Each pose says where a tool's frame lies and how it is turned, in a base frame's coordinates. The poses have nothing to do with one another.
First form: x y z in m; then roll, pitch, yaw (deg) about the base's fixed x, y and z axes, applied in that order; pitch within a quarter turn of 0, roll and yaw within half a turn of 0.
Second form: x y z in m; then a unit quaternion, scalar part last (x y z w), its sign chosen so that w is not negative. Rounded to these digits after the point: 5 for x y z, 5 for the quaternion.
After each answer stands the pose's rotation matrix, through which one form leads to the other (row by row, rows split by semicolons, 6 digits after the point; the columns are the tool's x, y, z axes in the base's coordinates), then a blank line. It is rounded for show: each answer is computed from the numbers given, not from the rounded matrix.
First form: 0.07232 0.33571 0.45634 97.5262 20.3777 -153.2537
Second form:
0.07232 0.33571 0.45634 0.28463 -0.69309 -0.66195 0.02064
-0.837121 -0.367219 -0.405435; -0.421876 -0.038392 0.905840; -0.348207 0.929342 -0.122783

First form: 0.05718 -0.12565 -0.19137 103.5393 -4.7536 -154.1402
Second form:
0.05718 -0.12565 -0.19137 0.15061 -0.77070 -0.59533 0.17010
-0.896769 -0.029613 -0.441507; -0.434670 0.245811 0.866394; 0.082871 0.968865 -0.233307

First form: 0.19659 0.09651 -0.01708 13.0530 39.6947 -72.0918
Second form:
0.19659 0.09651 -0.01708 0.28493 0.20982 -0.58110 0.73288
0.236603 0.971320 -0.023590; -0.732179 0.162285 -0.661497; -0.638697 0.173784 0.749577

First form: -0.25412 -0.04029 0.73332 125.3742 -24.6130 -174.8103
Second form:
-0.25412 -0.04029 0.73332 -0.05840 -0.87163 -0.43927 0.20948
-0.905415 0.285842 -0.313877; -0.082235 0.607259 0.790237; 0.416487 0.741304 -0.526315

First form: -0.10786 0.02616 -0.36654 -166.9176 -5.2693 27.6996
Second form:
-0.10786 0.02616 -0.36654 -0.96233 -0.24265 -0.01710 0.12142
0.881655 0.471176 -0.026015; 0.462871 -0.852754 0.241993; 0.091837 -0.225396 -0.969929

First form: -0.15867 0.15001 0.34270 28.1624 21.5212 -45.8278
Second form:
-0.15867 0.15001 0.34270 0.29067 0.07374 -0.41285 0.86002
0.648236 0.752984 -0.113160; -0.667244 0.490138 -0.560848; -0.366845 0.439067 0.820149

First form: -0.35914 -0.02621 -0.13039 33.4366 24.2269 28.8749
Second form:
-0.35914 -0.02621 -0.13039 0.22227 0.26476 0.17501 0.92189
0.798553 -0.204979 0.565947; 0.440369 0.839936 -0.317148; -0.410351 0.502485 0.761000

